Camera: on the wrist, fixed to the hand. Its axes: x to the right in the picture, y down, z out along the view.
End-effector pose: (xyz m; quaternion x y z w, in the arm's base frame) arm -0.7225 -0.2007 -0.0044 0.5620 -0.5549 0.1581 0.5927
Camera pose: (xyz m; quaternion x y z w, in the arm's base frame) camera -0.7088 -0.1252 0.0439 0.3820 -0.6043 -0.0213 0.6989
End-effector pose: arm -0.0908 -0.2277 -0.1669 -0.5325 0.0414 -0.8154 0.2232
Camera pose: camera -0.1559 -0.2794 -0.2031 -0.6074 0.2558 -0.7484 0.0742
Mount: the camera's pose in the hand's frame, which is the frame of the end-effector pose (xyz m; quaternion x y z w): 0.0120 0.0366 -0.0821 -0.2737 -0.0427 0.0045 0.9609
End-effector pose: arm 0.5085 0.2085 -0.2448 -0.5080 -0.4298 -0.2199 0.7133
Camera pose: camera 0.5744 0.1491 -0.2638 -0.6947 -0.3810 -0.3040 0.5290
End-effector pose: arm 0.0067 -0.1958 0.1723 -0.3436 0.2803 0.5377 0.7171
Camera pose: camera -0.0281 -0.2473 0.1062 -0.5022 0.0931 0.6113 0.6045
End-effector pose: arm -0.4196 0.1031 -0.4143 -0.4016 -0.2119 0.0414 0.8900
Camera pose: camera -0.3715 0.0734 -0.4852 -0.6287 -0.2511 0.0029 0.7360
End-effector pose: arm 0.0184 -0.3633 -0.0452 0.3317 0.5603 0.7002 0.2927
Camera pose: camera -0.0554 -0.4097 -0.0202 0.2710 0.3328 0.8133 0.3928
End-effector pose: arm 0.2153 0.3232 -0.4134 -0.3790 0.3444 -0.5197 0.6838
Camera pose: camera 0.1634 0.3047 -0.4854 -0.5720 0.4457 -0.3859 0.5704
